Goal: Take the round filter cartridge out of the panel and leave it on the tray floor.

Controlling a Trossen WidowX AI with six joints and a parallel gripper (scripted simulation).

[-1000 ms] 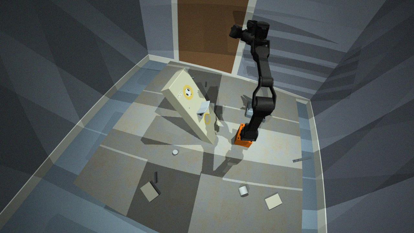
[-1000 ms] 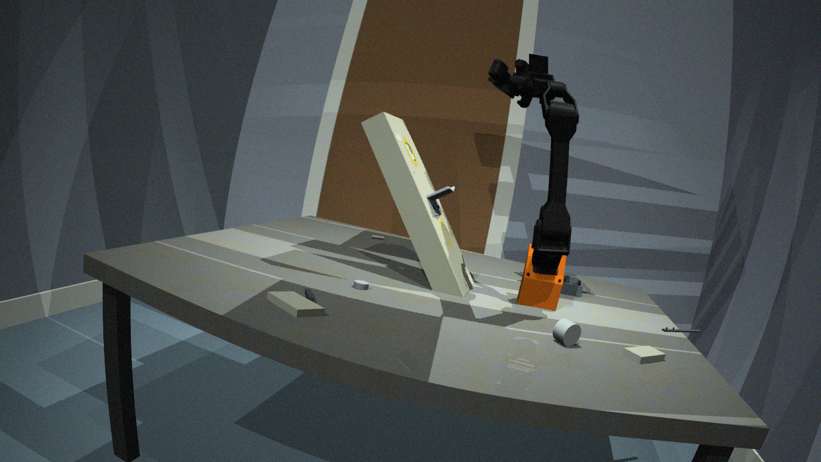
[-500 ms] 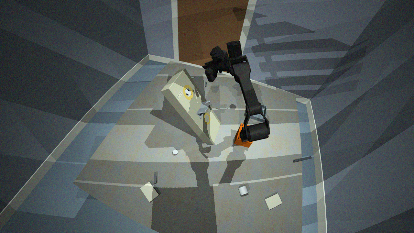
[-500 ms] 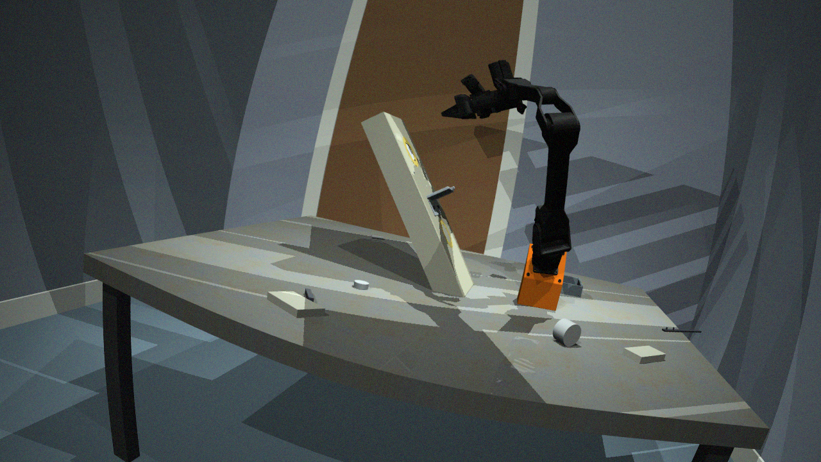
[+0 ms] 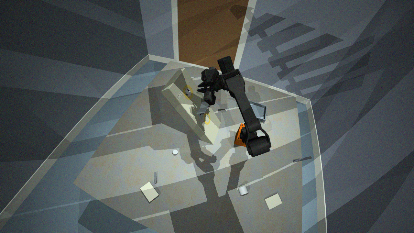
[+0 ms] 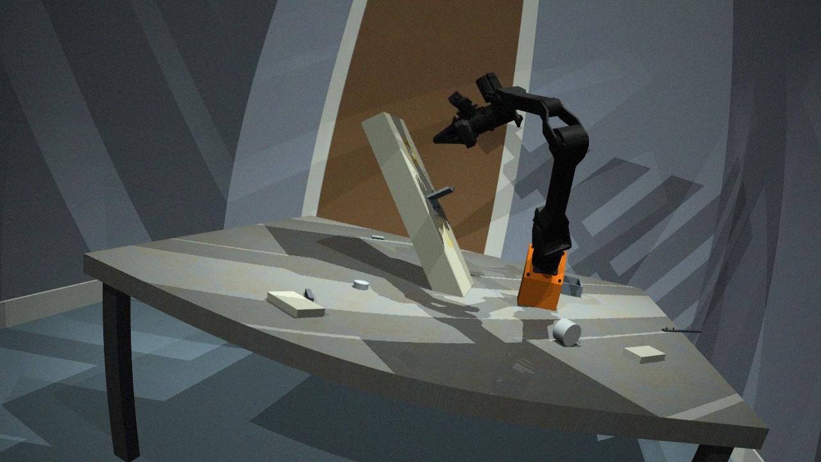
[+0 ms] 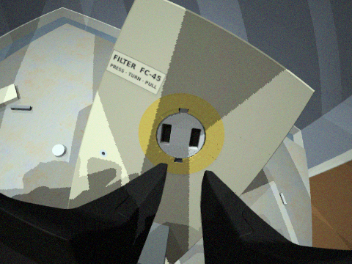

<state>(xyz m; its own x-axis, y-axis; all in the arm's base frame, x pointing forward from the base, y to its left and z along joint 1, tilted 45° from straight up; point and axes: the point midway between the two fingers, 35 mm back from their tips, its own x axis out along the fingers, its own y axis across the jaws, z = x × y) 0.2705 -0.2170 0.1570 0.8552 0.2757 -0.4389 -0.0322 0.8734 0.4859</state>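
Now: gripper tip 60 mm short of the round grey filter cartridge and 50 mm above it. From my gripper tip the other things lie so: grey tray 420 mm behind, 320 mm below, 230 mm to the right.
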